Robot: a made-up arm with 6 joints.
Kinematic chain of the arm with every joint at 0, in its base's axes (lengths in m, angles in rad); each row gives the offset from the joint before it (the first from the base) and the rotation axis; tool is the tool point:
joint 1: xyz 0 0 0.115 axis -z
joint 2: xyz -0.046 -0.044 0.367 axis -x
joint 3: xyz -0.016 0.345 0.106 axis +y
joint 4: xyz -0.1 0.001 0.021 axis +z
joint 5: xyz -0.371 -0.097 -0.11 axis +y
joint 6: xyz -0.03 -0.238 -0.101 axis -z
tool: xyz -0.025 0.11 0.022
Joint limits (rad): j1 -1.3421..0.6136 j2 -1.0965..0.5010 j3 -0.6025..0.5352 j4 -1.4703..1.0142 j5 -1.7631..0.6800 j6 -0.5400..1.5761
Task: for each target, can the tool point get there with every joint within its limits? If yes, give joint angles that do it. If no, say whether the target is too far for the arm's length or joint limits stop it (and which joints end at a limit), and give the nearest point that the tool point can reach.
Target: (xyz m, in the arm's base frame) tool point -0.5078 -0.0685 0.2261
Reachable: yes | joints -0.2320 0.2067 -0.3044 -0.0691 -0.3340 -0.1615
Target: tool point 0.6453 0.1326 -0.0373
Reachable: no: joint limits stop it (at a limit: joint 1, joint 3, joint 4, joint 6) | nearest point 0.1815 -0.0946 0.3376 | short by 0.638 m
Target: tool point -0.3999 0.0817 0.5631
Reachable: yes | joints 0.1787 0.2299 0.4479 0.3273 -1.5287 -0.1482
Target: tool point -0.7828 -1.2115 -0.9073
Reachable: no: too far | nearest point -0.4589 -0.4418 -0.0556 | short by 1.193 m
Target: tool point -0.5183 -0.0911 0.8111
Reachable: yes | joints -0.0550 -0.8663 0.4498 -0.5046 -0.8749 1.1968
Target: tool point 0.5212 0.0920 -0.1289
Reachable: no: joint limits stop it (at a limit: joint 1, joint 3, joint 4, joint 6) | nearest point 0.1527 -0.0964 0.3073 | short by 0.601 m
